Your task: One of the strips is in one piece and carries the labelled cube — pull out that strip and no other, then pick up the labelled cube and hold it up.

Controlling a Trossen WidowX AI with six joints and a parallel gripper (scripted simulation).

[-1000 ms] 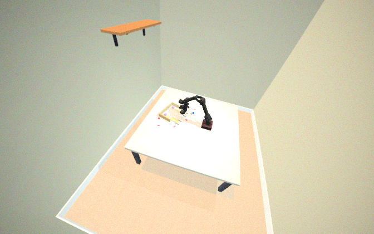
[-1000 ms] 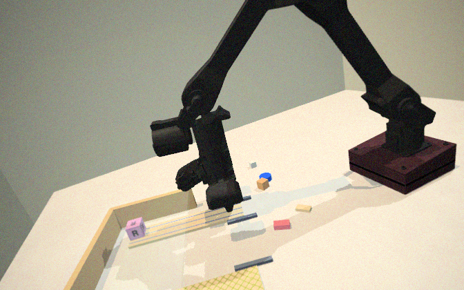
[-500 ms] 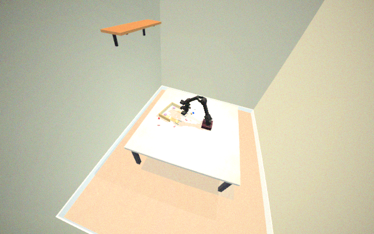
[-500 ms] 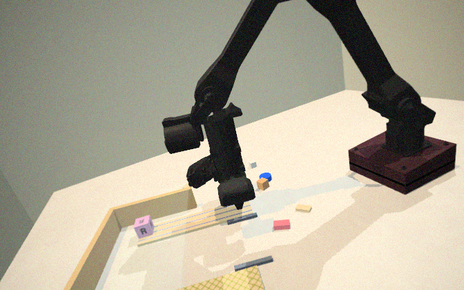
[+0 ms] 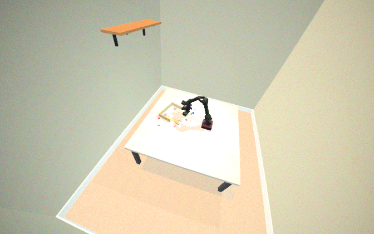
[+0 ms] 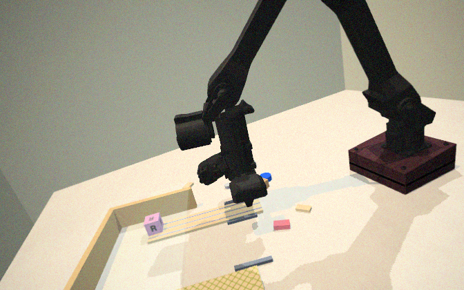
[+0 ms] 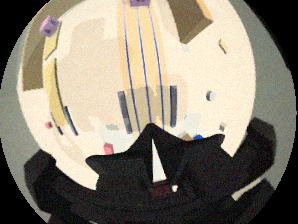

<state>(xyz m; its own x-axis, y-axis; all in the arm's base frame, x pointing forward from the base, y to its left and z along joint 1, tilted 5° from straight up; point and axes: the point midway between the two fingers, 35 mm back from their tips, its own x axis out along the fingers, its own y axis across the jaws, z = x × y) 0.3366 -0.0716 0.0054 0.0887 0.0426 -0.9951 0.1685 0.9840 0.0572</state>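
Now: the orange cube 6 cm to the right of my gripper tip and 6 cm behind it. From my gripper tip the other things lie so: blue disc 9 cm to the right, 8 cm behind.
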